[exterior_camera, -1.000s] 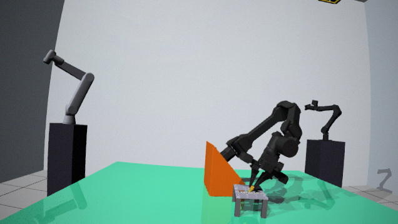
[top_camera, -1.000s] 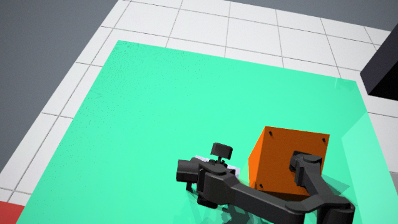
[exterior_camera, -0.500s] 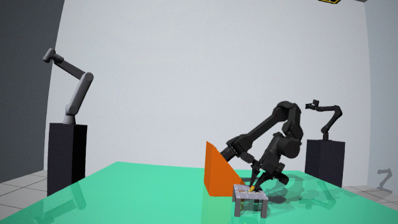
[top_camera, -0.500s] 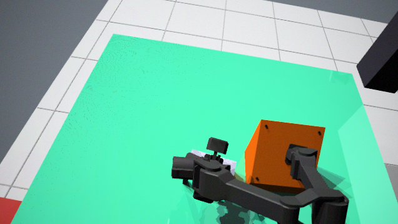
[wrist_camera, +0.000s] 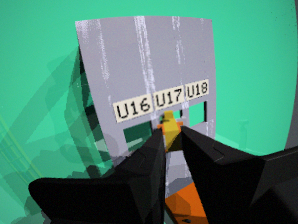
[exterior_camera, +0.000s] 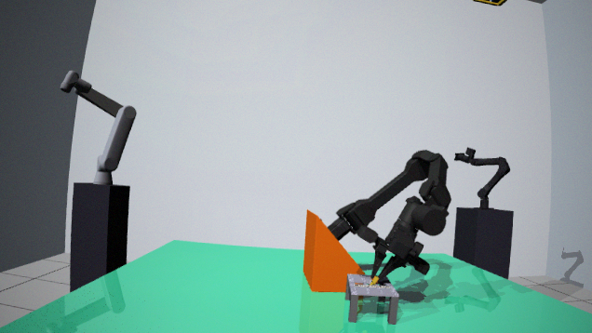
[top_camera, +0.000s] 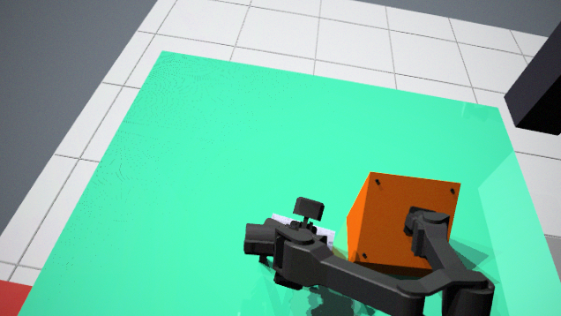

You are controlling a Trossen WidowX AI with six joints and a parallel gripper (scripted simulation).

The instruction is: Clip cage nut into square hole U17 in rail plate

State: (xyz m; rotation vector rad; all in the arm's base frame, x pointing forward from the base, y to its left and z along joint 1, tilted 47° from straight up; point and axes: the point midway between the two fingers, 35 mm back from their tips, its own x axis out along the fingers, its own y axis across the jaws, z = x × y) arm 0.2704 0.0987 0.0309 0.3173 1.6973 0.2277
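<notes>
The yellow cage nut lies 1 cm below my gripper tip.
</notes>
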